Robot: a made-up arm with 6 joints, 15 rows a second.
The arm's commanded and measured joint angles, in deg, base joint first. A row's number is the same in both.
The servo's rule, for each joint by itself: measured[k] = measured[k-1] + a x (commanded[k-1-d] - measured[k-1]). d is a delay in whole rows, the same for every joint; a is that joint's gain. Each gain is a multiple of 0.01, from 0.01 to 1. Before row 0 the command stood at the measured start. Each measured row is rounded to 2 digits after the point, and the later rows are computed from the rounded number. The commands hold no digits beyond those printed.
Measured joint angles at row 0: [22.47, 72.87, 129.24, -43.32, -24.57, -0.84]
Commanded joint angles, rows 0 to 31: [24.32, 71.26, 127.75, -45.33, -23.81, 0.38]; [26.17, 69.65, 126.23, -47.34, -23.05, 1.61]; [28.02, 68.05, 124.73, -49.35, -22.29, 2.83]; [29.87, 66.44, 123.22, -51.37, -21.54, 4.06]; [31.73, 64.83, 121.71, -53.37, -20.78, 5.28]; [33.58, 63.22, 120.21, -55.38, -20.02, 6.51]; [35.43, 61.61, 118.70, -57.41, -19.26, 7.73]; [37.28, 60.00, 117.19, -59.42, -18.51, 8.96]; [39.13, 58.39, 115.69, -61.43, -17.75, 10.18]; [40.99, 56.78, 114.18, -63.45, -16.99, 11.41]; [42.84, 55.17, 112.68, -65.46, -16.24, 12.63]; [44.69, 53.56, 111.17, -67.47, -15.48, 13.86]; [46.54, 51.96, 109.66, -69.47, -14.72, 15.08]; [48.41, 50.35, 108.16, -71.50, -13.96, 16.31]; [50.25, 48.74, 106.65, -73.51, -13.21, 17.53]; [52.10, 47.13, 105.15, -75.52, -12.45, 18.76]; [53.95, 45.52, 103.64, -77.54, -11.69, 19.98]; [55.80, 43.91, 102.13, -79.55, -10.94, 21.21]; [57.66, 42.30, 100.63, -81.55, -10.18, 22.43]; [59.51, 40.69, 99.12, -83.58, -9.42, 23.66]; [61.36, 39.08, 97.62, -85.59, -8.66, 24.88]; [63.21, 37.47, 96.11, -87.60, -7.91, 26.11]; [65.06, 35.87, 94.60, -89.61, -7.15, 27.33]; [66.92, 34.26, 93.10, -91.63, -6.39, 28.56]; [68.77, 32.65, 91.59, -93.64, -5.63, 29.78]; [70.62, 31.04, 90.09, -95.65, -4.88, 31.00]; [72.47, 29.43, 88.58, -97.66, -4.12, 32.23]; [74.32, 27.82, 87.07, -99.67, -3.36, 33.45]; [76.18, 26.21, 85.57, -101.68, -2.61, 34.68]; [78.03, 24.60, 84.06, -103.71, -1.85, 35.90]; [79.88, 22.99, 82.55, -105.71, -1.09, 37.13]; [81.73, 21.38, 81.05, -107.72, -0.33, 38.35]
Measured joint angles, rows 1 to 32: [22.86, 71.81, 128.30, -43.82, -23.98, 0.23]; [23.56, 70.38, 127.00, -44.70, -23.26, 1.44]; [24.50, 68.84, 125.57, -45.86, -22.51, 2.66]; [25.63, 67.26, 124.09, -47.24, -21.76, 3.89]; [26.91, 65.66, 122.59, -48.77, -21.01, 5.11]; [28.31, 64.05, 121.09, -50.42, -20.25, 6.34]; [29.81, 62.44, 119.58, -52.17, -19.49, 7.56]; [31.38, 60.83, 118.07, -53.98, -18.74, 8.79]; [33.01, 59.22, 116.57, -55.84, -17.98, 10.01]; [34.69, 57.61, 115.06, -57.74, -17.22, 11.24]; [36.40, 56.00, 113.56, -59.67, -16.47, 12.46]; [38.14, 54.39, 112.05, -61.62, -15.71, 13.69]; [39.90, 52.79, 110.54, -63.58, -14.95, 14.91]; [41.69, 51.18, 109.04, -65.56, -14.19, 16.14]; [43.49, 49.57, 107.53, -67.55, -13.44, 17.36]; [45.30, 47.96, 106.03, -69.54, -12.68, 18.59]; [47.12, 46.35, 104.52, -71.54, -11.92, 19.81]; [48.94, 44.74, 103.01, -73.54, -11.17, 21.04]; [50.77, 43.13, 101.51, -75.54, -10.41, 22.26]; [52.61, 41.52, 100.00, -77.55, -9.65, 23.49]; [54.45, 39.91, 98.50, -79.56, -8.89, 24.71]; [56.29, 38.30, 96.99, -81.57, -8.14, 25.94]; [58.13, 36.70, 95.48, -83.58, -7.38, 27.16]; [59.98, 35.09, 93.98, -85.59, -6.62, 28.39]; [61.83, 33.48, 92.47, -87.60, -5.86, 29.61]; [63.68, 31.87, 90.97, -89.61, -5.11, 30.83]; [65.53, 30.26, 89.46, -91.62, -4.35, 32.06]; [67.38, 28.65, 87.95, -93.63, -3.59, 33.28]; [69.23, 27.04, 86.45, -95.64, -2.84, 34.51]; [71.08, 25.43, 84.94, -97.66, -2.08, 35.73]; [72.93, 23.82, 83.43, -99.67, -1.32, 36.96]; [74.78, 22.21, 81.93, -101.68, -0.56, 38.18]
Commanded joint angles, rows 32 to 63: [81.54, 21.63, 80.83, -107.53, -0.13, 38.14]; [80.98, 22.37, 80.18, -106.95, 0.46, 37.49]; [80.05, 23.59, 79.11, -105.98, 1.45, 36.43]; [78.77, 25.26, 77.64, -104.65, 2.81, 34.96]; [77.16, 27.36, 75.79, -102.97, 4.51, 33.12]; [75.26, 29.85, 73.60, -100.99, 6.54, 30.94]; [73.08, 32.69, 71.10, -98.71, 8.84, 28.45]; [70.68, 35.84, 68.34, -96.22, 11.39, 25.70]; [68.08, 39.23, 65.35, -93.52, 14.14, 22.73]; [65.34, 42.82, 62.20, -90.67, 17.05, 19.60]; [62.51, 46.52, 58.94, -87.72, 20.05, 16.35]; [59.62, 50.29, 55.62, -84.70, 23.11, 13.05]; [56.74, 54.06, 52.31, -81.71, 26.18, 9.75]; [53.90, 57.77, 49.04, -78.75, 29.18, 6.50]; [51.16, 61.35, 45.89, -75.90, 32.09, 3.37]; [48.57, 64.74, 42.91, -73.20, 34.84, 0.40]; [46.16, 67.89, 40.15, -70.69, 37.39, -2.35]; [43.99, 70.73, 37.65, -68.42, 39.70, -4.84]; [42.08, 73.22, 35.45, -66.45, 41.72, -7.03]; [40.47, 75.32, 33.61, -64.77, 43.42, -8.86]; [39.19, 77.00, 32.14, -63.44, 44.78, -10.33]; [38.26, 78.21, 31.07, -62.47, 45.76, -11.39]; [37.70, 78.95, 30.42, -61.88, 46.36, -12.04]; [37.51, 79.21, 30.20, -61.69, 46.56, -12.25]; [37.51, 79.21, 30.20, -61.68, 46.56, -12.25]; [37.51, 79.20, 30.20, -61.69, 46.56, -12.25]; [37.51, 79.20, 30.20, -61.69, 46.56, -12.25]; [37.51, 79.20, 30.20, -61.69, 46.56, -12.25]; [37.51, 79.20, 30.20, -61.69, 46.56, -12.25]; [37.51, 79.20, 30.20, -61.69, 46.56, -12.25]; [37.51, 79.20, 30.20, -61.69, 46.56, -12.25]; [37.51, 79.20, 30.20, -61.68, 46.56, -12.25]
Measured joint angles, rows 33 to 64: [76.20, 21.83, 81.24, -103.14, -0.23, 38.14]; [77.20, 22.19, 80.57, -104.09, 0.30, 37.57]; [77.80, 23.11, 79.65, -104.56, 1.19, 36.57]; [78.00, 24.53, 78.38, -104.58, 2.44, 35.15]; [77.82, 26.40, 76.75, -104.18, 4.03, 33.36]; [77.28, 28.68, 74.77, -103.38, 5.96, 31.23]; [76.40, 31.33, 72.46, -102.21, 8.18, 28.78]; [75.20, 34.31, 69.86, -100.71, 10.65, 26.07]; [73.70, 37.56, 67.02, -98.91, 13.34, 23.13]; [71.94, 41.03, 63.98, -96.85, 16.20, 20.02]; [69.96, 44.65, 60.80, -94.57, 19.16, 16.79]; [67.79, 48.37, 57.54, -92.10, 22.20, 13.50]; [65.47, 52.13, 54.25, -89.50, 25.26, 10.20]; [63.04, 55.85, 50.97, -86.81, 28.28, 6.94]; [60.55, 59.48, 47.77, -84.08, 31.21, 3.80]; [58.03, 62.95, 44.71, -81.36, 34.01, 0.81]; [55.54, 66.21, 41.84, -78.69, 36.61, -1.97]; [53.11, 69.19, 39.20, -76.12, 38.99, -4.50]; [50.79, 71.85, 36.84, -73.70, 41.09, -6.73]; [48.62, 74.14, 34.81, -71.47, 42.88, -8.60]; [46.64, 76.03, 33.13, -69.46, 44.34, -10.12]; [44.88, 77.47, 31.83, -67.71, 45.43, -11.24]; [43.37, 78.45, 30.94, -66.25, 46.15, -11.94]; [42.14, 78.95, 30.47, -65.11, 46.47, -12.21]; [41.17, 79.12, 30.30, -64.25, 46.54, -12.25]; [40.40, 79.17, 30.24, -63.61, 46.56, -12.25]; [39.79, 79.19, 30.21, -63.13, 46.56, -12.25]; [39.31, 79.20, 30.20, -62.77, 46.56, -12.25]; [38.93, 79.20, 30.20, -62.50, 46.56, -12.25]; [38.63, 79.20, 30.20, -62.30, 46.56, -12.25]; [38.39, 79.20, 30.20, -62.15, 46.56, -12.25]; [38.21, 79.20, 30.20, -62.03, 46.56, -12.25]
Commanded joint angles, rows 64 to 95: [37.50, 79.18, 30.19, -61.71, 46.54, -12.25]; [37.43, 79.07, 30.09, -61.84, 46.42, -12.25]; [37.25, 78.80, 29.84, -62.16, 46.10, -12.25]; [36.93, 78.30, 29.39, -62.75, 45.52, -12.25]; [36.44, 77.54, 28.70, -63.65, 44.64, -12.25]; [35.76, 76.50, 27.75, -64.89, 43.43, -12.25]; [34.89, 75.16, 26.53, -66.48, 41.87, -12.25]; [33.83, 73.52, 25.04, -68.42, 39.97, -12.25]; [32.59, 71.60, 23.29, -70.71, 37.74, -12.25]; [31.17, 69.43, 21.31, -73.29, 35.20, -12.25]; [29.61, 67.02, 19.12, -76.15, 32.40, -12.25]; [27.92, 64.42, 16.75, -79.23, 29.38, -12.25]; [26.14, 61.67, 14.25, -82.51, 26.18, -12.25]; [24.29, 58.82, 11.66, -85.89, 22.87, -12.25]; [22.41, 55.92, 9.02, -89.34, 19.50, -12.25]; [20.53, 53.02, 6.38, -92.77, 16.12, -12.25]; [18.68, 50.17, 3.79, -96.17, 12.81, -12.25]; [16.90, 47.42, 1.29, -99.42, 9.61, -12.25]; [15.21, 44.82, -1.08, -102.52, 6.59, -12.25]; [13.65, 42.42, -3.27, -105.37, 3.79, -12.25]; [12.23, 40.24, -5.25, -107.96, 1.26, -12.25]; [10.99, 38.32, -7.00, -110.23, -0.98, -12.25]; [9.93, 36.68, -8.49, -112.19, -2.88, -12.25]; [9.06, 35.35, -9.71, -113.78, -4.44, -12.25]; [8.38, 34.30, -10.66, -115.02, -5.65, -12.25]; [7.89, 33.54, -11.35, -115.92, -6.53, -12.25]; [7.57, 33.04, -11.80, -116.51, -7.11, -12.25]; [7.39, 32.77, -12.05, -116.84, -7.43, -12.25]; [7.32, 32.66, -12.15, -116.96, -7.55, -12.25]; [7.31, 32.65, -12.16, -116.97, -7.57, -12.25]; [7.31, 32.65, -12.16, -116.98, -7.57, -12.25]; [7.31, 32.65, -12.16, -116.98, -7.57, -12.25]
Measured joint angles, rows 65 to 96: [38.06, 79.19, 30.19, -61.95, 46.54, -12.25]; [37.93, 79.11, 30.13, -61.92, 46.45, -12.25]; [37.79, 78.91, 29.95, -61.98, 46.18, -12.25]; [37.61, 78.51, 29.60, -62.17, 45.67, -12.25]; [37.36, 77.87, 29.03, -62.54, 44.88, -12.25]; [37.02, 76.97, 28.22, -63.13, 43.76, -12.25]; [36.57, 75.78, 27.16, -63.97, 42.30, -12.25]; [35.99, 74.29, 25.82, -65.08, 40.51, -12.25]; [35.28, 72.51, 24.23, -66.49, 38.38, -12.25]; [34.42, 70.48, 22.39, -68.19, 35.93, -12.25]; [33.41, 68.20, 20.33, -70.18, 33.21, -12.25]; [32.26, 65.71, 18.07, -72.44, 30.26, -12.25]; [30.97, 63.04, 15.66, -74.96, 27.12, -12.25]; [29.57, 60.25, 13.14, -77.69, 23.85, -12.25]; [28.07, 57.39, 10.54, -80.60, 20.50, -12.25]; [26.49, 54.51, 7.92, -83.64, 17.13, -12.25]; [24.85, 51.65, 5.32, -86.77, 13.80, -12.25]; [23.18, 48.86, 2.78, -89.93, 10.57, -12.25]; [21.51, 46.19, 0.35, -93.08, 7.51, -12.25]; [19.86, 43.70, -1.93, -96.15, 4.65, -12.25]; [18.26, 41.42, -4.02, -99.10, 2.04, -12.25]; [16.73, 39.37, -5.90, -101.88, -0.29, -12.25]; [15.30, 37.59, -7.53, -104.46, -2.28, -12.25]; [13.99, 36.11, -8.90, -106.79, -3.94, -12.25]; [12.81, 34.92, -10.01, -108.85, -5.26, -12.25]; [11.78, 34.01, -10.85, -110.62, -6.24, -12.25]; [10.90, 33.37, -11.45, -112.09, -6.91, -12.25]; [10.16, 32.97, -11.83, -113.28, -7.31, -12.25]; [9.56, 32.77, -12.03, -114.20, -7.49, -12.25]; [9.09, 32.69, -12.11, -114.89, -7.55, -12.25]; [8.72, 32.66, -12.14, -115.41, -7.57, -12.25]; [8.42, 32.65, -12.15, -115.80, -7.57, -12.25]
